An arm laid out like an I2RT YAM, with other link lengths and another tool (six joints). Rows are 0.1 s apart.
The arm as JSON. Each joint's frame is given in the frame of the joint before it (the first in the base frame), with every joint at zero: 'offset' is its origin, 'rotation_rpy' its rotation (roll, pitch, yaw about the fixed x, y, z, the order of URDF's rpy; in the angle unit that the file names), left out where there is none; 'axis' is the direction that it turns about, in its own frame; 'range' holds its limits. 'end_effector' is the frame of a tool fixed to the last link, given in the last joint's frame.
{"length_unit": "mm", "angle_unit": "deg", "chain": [
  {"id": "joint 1", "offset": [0.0, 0.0, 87.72], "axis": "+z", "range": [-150.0, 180.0]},
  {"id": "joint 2", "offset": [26.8, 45.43, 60.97], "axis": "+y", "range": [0.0, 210.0]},
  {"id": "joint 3", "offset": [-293.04, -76.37, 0.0], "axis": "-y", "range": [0.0, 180.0]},
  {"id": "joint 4", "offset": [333.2, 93.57, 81.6], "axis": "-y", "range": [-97.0, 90.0]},
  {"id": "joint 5", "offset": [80.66, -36.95, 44.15], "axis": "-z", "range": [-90.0, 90.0]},
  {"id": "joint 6", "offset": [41.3, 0.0, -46.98], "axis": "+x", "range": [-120.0, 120.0]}
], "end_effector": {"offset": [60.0, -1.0, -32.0], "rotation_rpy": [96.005, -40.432, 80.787]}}
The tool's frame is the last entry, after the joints.
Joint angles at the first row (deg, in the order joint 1, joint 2, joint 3, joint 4, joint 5, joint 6):
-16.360, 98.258, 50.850, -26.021, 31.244, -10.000
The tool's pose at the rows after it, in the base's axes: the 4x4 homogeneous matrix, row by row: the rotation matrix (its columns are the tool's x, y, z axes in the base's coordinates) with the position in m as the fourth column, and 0 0 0 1 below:
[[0.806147 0.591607 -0.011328 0.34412], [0.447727 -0.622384 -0.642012 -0.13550], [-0.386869 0.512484 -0.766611 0.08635], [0 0 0 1]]
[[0.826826 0.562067 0.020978 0.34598], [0.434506 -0.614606 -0.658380 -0.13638], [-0.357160 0.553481 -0.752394 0.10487], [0 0 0 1]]
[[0.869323 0.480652 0.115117 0.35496], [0.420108 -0.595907 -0.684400 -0.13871], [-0.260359 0.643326 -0.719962 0.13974], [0 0 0 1]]
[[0.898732 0.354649 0.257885 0.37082], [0.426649 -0.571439 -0.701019 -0.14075], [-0.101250 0.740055 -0.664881 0.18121], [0 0 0 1]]
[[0.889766 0.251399 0.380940 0.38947], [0.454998 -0.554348 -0.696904 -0.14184], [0.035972 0.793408 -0.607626 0.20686], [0 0 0 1]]
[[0.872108 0.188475 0.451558 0.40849], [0.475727 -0.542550 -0.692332 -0.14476], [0.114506 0.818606 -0.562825 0.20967], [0 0 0 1]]
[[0.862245 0.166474 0.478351 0.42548], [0.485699 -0.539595 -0.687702 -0.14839], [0.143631 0.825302 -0.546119 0.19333], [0 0 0 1]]
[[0.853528 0.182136 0.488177 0.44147], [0.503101 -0.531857 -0.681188 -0.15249], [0.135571 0.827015 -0.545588 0.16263], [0 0 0 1]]
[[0.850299 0.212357 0.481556 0.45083], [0.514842 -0.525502 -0.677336 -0.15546], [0.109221 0.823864 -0.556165 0.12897], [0 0 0 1]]
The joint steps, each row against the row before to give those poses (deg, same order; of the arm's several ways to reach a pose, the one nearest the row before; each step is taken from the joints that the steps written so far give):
0.152, -0.569, 0.022, -0.218, 1.115, 0.000
0.044, -3.038, -0.001, -0.219, 0.525, 0.306
0.001, -5.397, 0.176, 2.033, -0.066, 0.351
-0.021, -5.466, 0.524, 4.917, -1.726, 0.240
0.021, -2.099, 0.612, 6.120, -2.689, 0.022
0.000, 1.488, 0.263, 6.536, -1.661, -0.066
0.000, 3.890, 0.108, 5.683, -0.809, 0.000
-0.001, 5.727, 0.067, 5.857, -0.678, -1.071
0.000, 5.551, -0.001, 4.547, -0.197, -1.115

